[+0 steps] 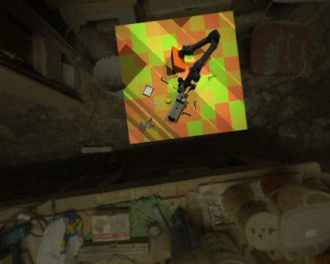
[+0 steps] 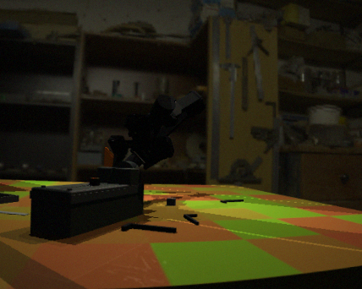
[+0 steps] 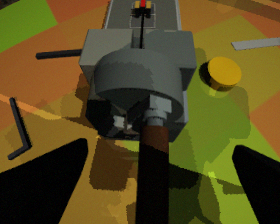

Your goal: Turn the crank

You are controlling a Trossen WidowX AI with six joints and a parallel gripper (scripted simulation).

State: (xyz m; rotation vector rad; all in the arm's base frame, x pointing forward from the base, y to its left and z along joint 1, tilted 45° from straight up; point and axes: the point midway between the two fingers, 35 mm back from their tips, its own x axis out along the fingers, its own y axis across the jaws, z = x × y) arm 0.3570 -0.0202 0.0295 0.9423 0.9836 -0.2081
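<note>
The brown crank handle is 1 cm to the left of my gripper tip, 1 cm behind it and 1 cm above it. The rest, counted from my gripper tip: yellow disc 16 cm to the right, 10 cm below, 6 cm ahead; then red pointer 15 cm ahead, 8 cm to the right, 3 cm below; then small cube 13 cm to the left, 10 cm below, 8 cm behind.
</note>
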